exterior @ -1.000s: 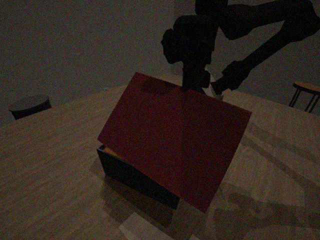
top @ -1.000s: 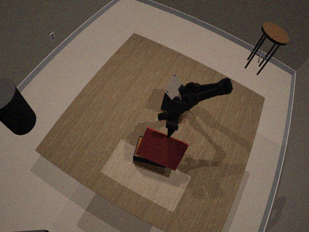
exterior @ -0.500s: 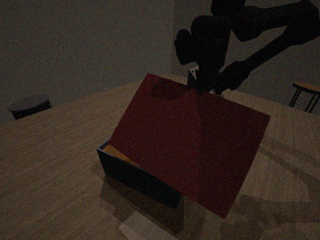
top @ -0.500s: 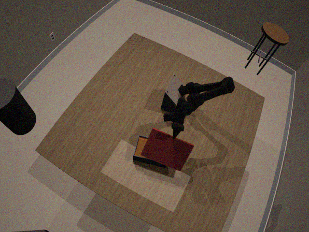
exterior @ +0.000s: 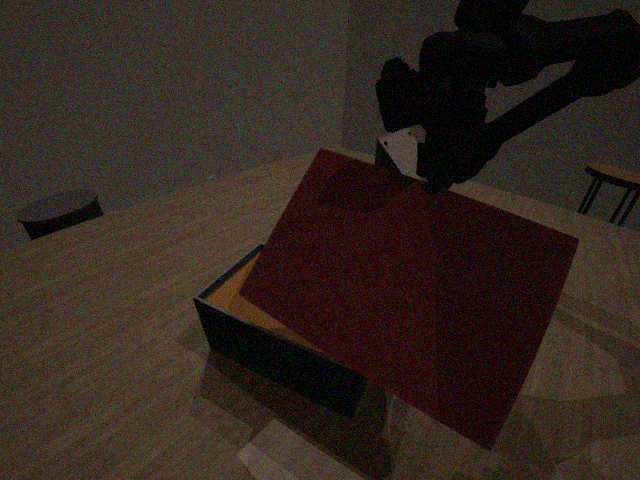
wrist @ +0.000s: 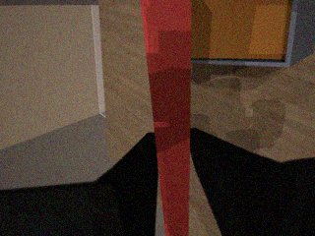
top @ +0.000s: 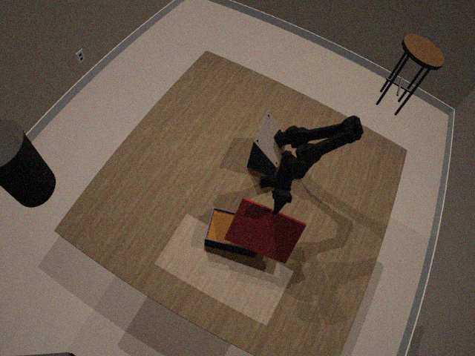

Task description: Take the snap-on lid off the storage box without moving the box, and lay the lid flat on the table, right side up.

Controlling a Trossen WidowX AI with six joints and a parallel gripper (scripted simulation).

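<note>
The red lid lies 6 cm ahead of my gripper tip and 5 cm below it. Also, from my gripper tip: storage box (18 cm below, 10 cm to the right, 8 cm ahead).
</note>
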